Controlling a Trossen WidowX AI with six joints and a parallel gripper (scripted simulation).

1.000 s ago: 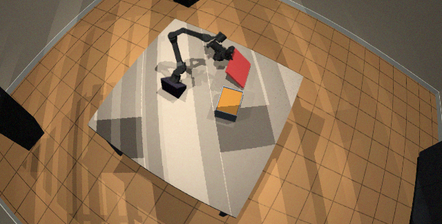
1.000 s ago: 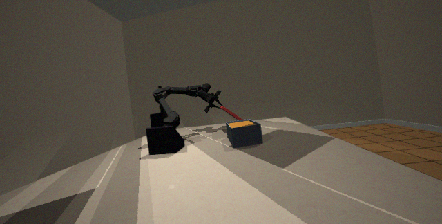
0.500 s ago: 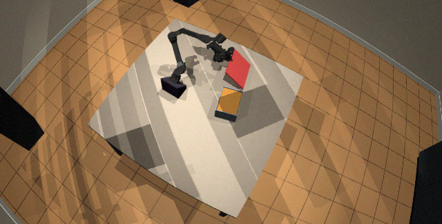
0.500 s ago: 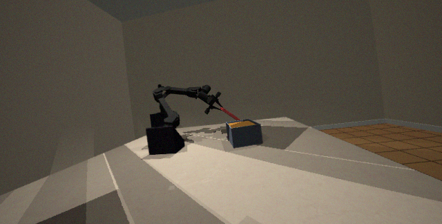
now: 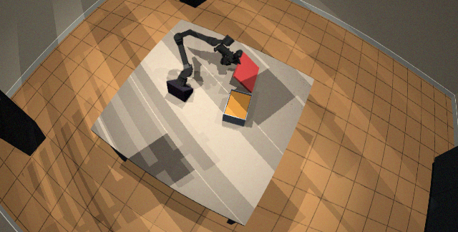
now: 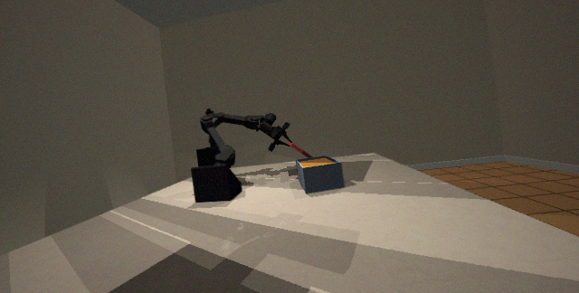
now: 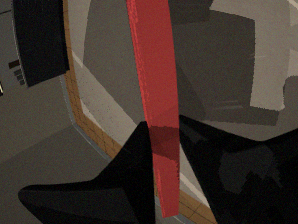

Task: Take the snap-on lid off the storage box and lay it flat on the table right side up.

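Now: gripper tip 60 mm short of the red lid, 50 mm above it and 20 mm to the right of it. Also, from my gripper tip: storage box 240 mm to the right, 160 mm ahead, 110 mm below.
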